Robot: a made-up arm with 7 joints.
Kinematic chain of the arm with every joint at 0, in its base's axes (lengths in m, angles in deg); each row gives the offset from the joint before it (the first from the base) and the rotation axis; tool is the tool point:
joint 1: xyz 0 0 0 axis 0 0.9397 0.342
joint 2: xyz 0 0 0 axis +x
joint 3: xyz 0 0 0 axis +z
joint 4: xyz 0.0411 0 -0.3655 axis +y
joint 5: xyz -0.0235 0 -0.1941 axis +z
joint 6: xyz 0 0 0 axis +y
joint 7: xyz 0 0 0 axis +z
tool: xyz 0 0 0
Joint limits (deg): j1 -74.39..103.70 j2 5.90..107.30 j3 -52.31..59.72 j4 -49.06..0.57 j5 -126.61..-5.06 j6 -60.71..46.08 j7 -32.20..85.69
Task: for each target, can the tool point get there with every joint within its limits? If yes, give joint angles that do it. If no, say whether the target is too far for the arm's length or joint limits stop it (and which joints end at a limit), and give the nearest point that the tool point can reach.
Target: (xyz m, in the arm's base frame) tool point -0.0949 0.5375 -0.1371
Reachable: yes | joints 30.86 73.87 10.08 -18.42 -102.75 -5.42 -12.84
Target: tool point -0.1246 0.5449 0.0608
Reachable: yes | joints 55.84 90.94 12.10 -5.95 -73.10 11.71 47.00
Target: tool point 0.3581 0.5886 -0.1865
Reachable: no: too far | nearest point 0.2826 0.4645 -0.1472 | short by 0.150 m
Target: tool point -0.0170 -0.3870 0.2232
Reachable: no: joint limits stop it (at a limit: joint 1, joint 2, joint 3, joint 4) | nearest point -0.4737 -0.2435 -0.0812 | short by 0.567 m
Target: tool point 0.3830 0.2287 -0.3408
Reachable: yes | joints -40.94 29.70 7.95 -3.20 -45.36 38.03 37.65
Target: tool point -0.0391 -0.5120 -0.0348
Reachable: no: joint limits stop it (at a limit: joint 1, joint 2, joint 3, joint 4) | nearest point -0.4737 -0.2435 -0.0812 | short by 0.513 m
